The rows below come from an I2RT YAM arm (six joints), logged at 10 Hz.
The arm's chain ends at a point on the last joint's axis. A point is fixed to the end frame.
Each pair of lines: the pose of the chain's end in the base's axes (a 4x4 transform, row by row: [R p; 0 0 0 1], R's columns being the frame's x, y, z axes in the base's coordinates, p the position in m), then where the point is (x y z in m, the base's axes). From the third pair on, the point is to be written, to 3 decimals.
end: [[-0.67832 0.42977 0.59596 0.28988], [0.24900 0.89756 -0.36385 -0.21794], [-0.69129 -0.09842 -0.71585 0.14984], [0 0 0 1]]
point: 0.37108 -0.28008 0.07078
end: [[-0.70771 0.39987 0.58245 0.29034], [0.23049 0.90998 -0.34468 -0.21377], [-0.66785 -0.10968 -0.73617 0.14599], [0 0 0 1]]
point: 0.37067 -0.27334 0.06411
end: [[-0.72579 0.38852 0.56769 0.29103], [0.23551 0.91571 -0.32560 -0.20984], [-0.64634 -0.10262 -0.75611 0.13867], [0 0 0 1]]
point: 0.370 -0.267 0.054
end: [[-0.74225 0.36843 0.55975 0.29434], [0.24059 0.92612 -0.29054 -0.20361], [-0.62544 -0.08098 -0.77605 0.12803], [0 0 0 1]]
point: 0.373 -0.257 0.040
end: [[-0.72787 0.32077 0.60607 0.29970], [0.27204 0.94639 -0.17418 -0.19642], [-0.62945 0.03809 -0.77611 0.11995], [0 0 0 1]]
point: 0.384 -0.235 0.030
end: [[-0.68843 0.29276 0.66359 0.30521], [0.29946 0.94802 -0.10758 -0.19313], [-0.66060 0.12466 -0.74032 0.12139], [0 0 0 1]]
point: 0.397 -0.224 0.036
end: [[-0.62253 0.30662 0.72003 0.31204], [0.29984 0.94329 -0.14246 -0.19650], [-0.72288 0.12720 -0.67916 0.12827], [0 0 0 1]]
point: 0.410 -0.232 0.051
